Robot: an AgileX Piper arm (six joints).
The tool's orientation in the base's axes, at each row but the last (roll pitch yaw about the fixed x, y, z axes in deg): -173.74 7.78 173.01; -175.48 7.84 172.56; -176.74 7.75 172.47; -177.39 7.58 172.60; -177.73 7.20 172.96; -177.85 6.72 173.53; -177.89 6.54 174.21; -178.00 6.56 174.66; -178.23 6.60 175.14
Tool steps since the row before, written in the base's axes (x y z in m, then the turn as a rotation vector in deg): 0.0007 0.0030 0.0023 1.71 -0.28 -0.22; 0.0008 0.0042 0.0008 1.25 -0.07 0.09; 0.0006 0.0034 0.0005 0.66 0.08 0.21; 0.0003 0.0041 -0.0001 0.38 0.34 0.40; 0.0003 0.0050 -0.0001 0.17 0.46 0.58; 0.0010 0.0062 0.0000 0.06 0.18 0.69; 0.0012 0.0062 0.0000 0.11 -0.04 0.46; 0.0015 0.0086 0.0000 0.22 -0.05 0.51; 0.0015 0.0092 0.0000 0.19 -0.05 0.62
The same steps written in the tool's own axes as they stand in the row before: -0.0006 0.0028 -0.0026 -1.69 -0.02 0.46; -0.0004 0.0042 -0.0011 -1.25 0.10 0.07; -0.0002 0.0034 -0.0007 -0.67 0.16 -0.13; 0.0002 0.0041 -0.0001 -0.38 0.37 -0.37; 0.0003 0.0050 -0.0001 -0.18 0.45 -0.58; -0.0003 0.0063 -0.0002 -0.12 0.16 -0.69; -0.0006 0.0063 -0.0002 -0.17 -0.05 -0.44; -0.0007 0.0087 -0.0002 -0.28 -0.05 -0.48; -0.0007 0.0093 -0.0002 -0.26 -0.05 -0.59
